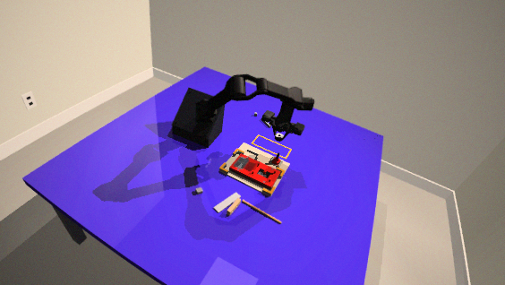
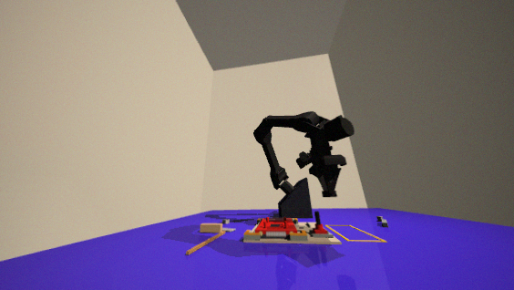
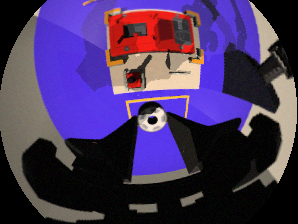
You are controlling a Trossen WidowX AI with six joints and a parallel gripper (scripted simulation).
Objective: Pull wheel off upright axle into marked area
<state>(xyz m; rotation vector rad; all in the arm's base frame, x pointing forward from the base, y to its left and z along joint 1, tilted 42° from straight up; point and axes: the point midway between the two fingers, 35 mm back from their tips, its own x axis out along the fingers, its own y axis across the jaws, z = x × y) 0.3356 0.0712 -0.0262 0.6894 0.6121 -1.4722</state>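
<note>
Right now the upright axle is 7 cm below my gripper tip, 6 cm to the right of it and 3 cm ahead of it. From my gripper tip the other things lie so: thin wooden stick 34 cm to the right, 10 cm below, 7 cm ahead; grey wheel right at my gripper tip; wooden block 38 cm to the right, 9 cm below, 3 cm behind.
</note>
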